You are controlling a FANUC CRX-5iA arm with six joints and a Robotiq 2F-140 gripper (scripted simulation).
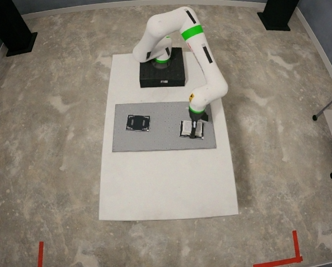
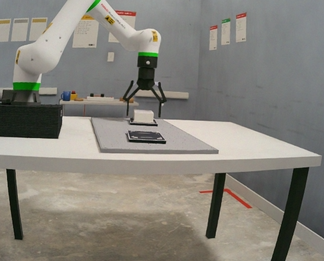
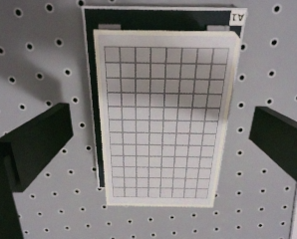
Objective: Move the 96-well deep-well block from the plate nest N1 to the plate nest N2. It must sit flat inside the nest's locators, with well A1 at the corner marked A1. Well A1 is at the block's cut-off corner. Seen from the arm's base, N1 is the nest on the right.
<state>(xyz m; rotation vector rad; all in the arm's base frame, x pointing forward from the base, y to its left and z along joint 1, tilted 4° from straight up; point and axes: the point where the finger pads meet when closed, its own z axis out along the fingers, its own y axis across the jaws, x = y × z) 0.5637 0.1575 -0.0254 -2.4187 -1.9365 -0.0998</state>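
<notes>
Now: hand 1 cm above the deep-well block. Round my hand: plate nest N2 (4 cm below); then plate nest (36 cm to the right, 9 cm behind, 4 cm below); then A1 label (7 cm ahead, 6 cm to the left, 3 cm below).
</notes>
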